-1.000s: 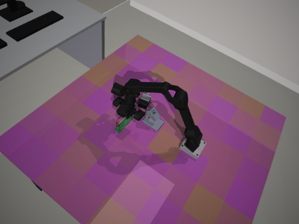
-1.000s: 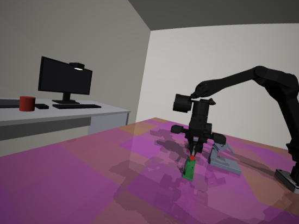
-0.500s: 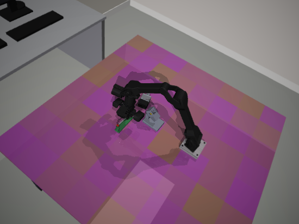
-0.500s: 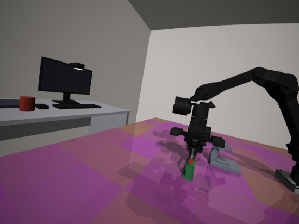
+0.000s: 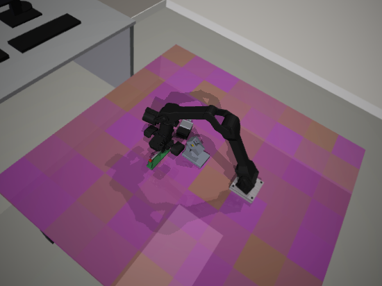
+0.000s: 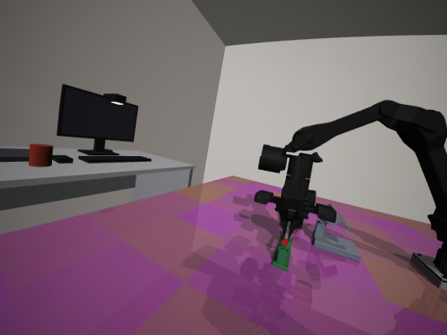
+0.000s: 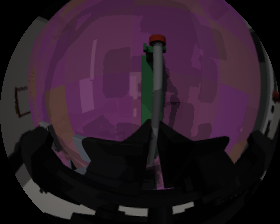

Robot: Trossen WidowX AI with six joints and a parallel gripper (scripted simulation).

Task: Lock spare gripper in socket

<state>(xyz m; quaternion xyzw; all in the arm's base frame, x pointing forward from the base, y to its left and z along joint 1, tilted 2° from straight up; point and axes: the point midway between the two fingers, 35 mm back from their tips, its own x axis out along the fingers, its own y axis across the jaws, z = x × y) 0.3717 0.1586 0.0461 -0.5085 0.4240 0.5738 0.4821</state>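
My gripper tip is 20 mm to the right of the green cradle. Also, from my gripper tip: spare gripper 30 mm ahead, 190 mm to the right; grey mount 90 mm behind, 120 mm to the right, 30 mm above.
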